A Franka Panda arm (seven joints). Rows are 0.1 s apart.
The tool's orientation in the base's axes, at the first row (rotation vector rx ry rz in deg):
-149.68, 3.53, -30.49
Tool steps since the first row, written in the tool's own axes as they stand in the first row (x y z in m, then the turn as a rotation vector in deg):
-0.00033, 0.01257, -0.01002, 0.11, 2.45, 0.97
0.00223, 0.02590, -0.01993, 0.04, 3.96, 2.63
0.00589, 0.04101, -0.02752, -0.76, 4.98, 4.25
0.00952, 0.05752, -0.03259, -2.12, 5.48, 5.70
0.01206, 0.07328, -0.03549, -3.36, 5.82, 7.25
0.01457, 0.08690, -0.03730, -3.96, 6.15, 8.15
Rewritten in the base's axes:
-0.00350, -0.01552, 0.00230, 0.59, -1.77, -1.87
-0.00426, -0.03206, 0.00520, 1.23, -2.37, -3.93
-0.00303, -0.04931, 0.00579, 1.15, -2.46, -6.01
-0.00080, -0.06669, 0.00369, 0.47, -2.08, -7.90
0.00121, -0.08230, -0.00024, -0.07, -1.54, -9.77
0.00350, -0.09553, -0.00408, -0.26, -1.35, -10.86

